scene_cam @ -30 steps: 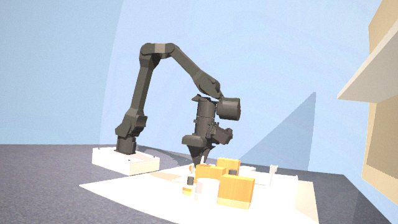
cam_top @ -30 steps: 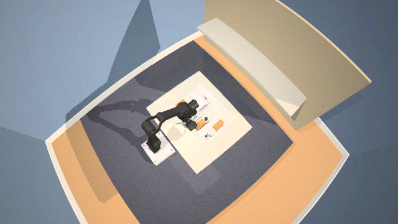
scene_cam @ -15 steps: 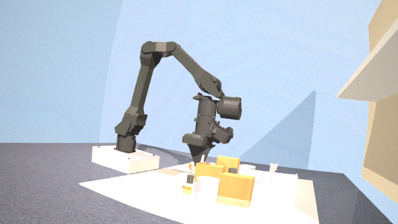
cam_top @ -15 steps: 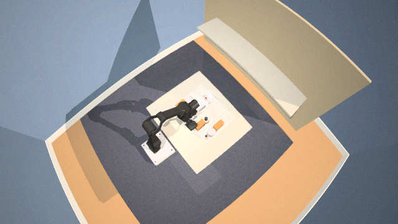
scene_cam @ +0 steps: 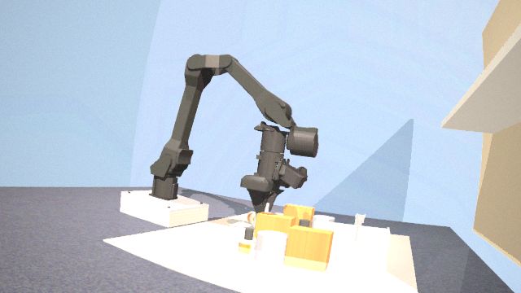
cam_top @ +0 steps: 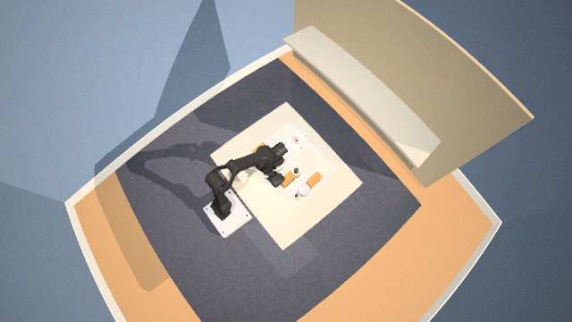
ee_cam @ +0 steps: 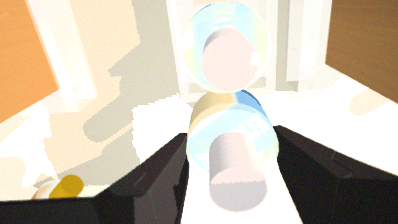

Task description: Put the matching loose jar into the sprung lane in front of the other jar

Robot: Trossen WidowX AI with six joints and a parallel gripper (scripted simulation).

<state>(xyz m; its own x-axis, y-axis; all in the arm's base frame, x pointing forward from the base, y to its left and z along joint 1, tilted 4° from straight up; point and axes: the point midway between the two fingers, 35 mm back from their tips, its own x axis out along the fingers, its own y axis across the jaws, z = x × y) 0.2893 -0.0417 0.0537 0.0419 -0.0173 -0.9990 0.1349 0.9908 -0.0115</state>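
Now: the pale lane 190 mm ahead of my gripper tip and 30 mm below it. From my gripper tip the other things lie so: shelf unit 530 mm ahead, 320 mm above, 120 mm to the right.
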